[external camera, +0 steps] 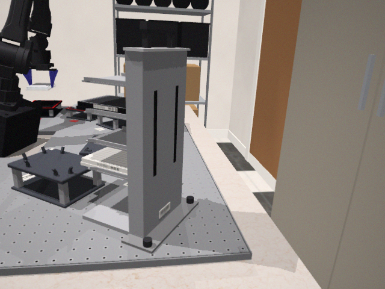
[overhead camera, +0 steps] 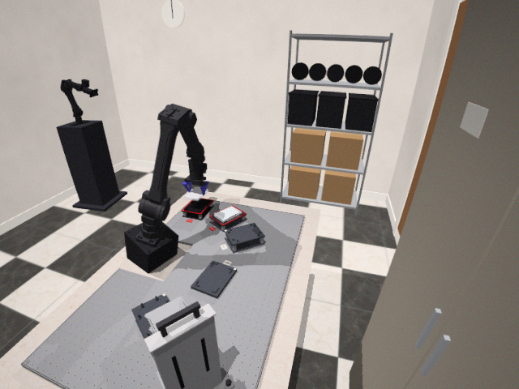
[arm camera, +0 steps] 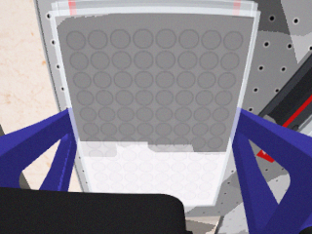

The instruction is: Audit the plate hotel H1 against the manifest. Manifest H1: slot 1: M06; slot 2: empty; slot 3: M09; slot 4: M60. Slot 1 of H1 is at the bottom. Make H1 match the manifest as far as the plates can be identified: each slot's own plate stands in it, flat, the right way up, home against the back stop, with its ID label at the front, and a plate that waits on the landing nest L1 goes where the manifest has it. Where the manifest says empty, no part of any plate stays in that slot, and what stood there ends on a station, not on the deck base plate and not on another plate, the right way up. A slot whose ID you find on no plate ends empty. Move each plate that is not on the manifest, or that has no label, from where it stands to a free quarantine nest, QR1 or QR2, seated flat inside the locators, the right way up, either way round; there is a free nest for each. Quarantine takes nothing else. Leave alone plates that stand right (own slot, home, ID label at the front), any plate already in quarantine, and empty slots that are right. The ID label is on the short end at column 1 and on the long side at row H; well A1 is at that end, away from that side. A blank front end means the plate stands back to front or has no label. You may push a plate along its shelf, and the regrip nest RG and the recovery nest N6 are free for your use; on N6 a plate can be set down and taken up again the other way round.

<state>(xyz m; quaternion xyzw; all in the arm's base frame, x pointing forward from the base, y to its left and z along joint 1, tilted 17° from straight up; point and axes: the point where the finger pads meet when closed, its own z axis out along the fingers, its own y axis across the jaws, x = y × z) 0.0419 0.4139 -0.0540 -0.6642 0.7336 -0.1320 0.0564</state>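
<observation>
Right now the red-edged nest is 80 mm below my hand. Also, from my hand: black plate (280 mm ahead, 860 mm to the right, 90 mm above); then white plate (280 mm ahead, 860 mm to the right, 20 mm below); then H1 tag (300 mm ahead, 750 mm to the right, 120 mm below).
</observation>
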